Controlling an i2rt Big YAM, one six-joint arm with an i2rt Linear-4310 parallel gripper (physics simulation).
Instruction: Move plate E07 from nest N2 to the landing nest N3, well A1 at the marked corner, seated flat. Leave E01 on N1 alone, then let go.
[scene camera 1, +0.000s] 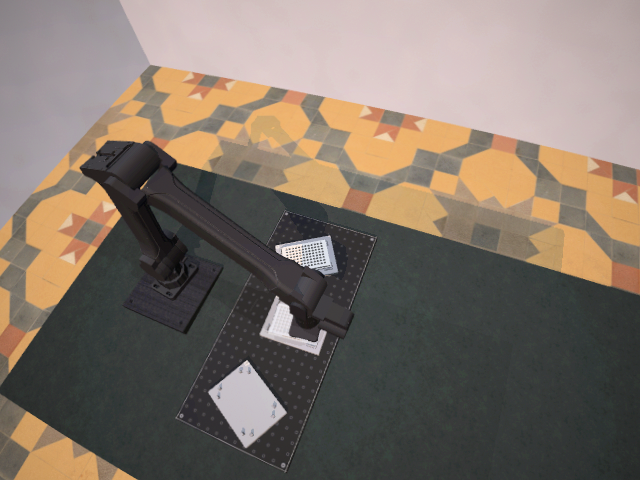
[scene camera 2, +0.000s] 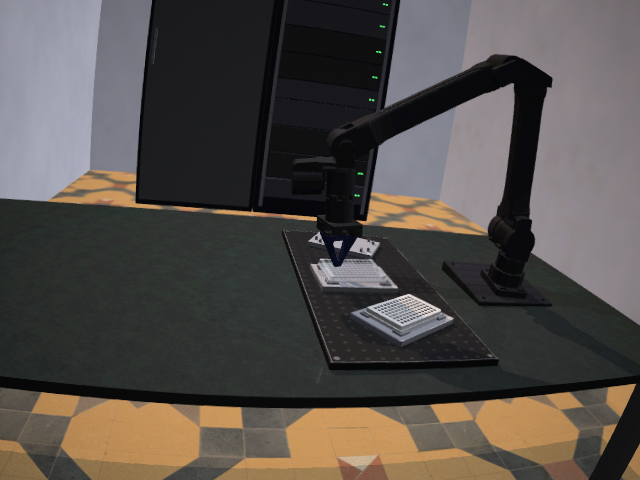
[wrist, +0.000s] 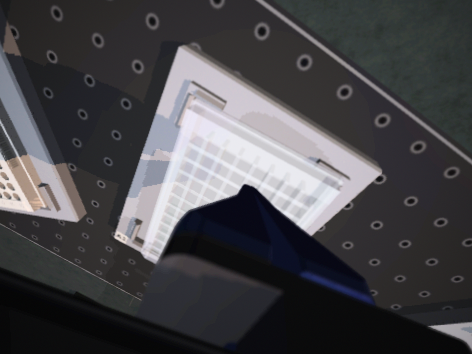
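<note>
Clear plate E07 (scene camera 1: 281, 317) (scene camera 2: 368, 272) (wrist: 200, 165) lies in the middle nest N2 (scene camera 1: 289, 343) (scene camera 2: 361, 287) (wrist: 240, 95), between its corner clips. Nest N2's A1 mark (wrist: 121, 236) shows at the lower left in the wrist view. My gripper (scene camera 2: 337, 264) (wrist: 244, 195) is shut and empty, pointing down with its tips over E07; contact cannot be told. The arm hides the fingers in scene camera 1. Landing nest N3 (scene camera 1: 247, 403) (scene camera 2: 366, 251) bears no plate, and its pins stand up. White plate E01 (scene camera 1: 310, 255) (scene camera 2: 405, 312) sits on nest N1 (scene camera 1: 333, 263) (scene camera 2: 379, 328).
All three nests stand at different angles on a black perforated board (scene camera 1: 222, 356) (scene camera 2: 341, 346) (wrist: 320, 100). The arm's base plate (scene camera 1: 191, 310) (scene camera 2: 465, 284) is beside the board. E01 (wrist: 10, 185) and N1 (wrist: 70, 205) show at the wrist view's left edge. A dark server rack (scene camera 2: 267, 103) stands behind the table.
</note>
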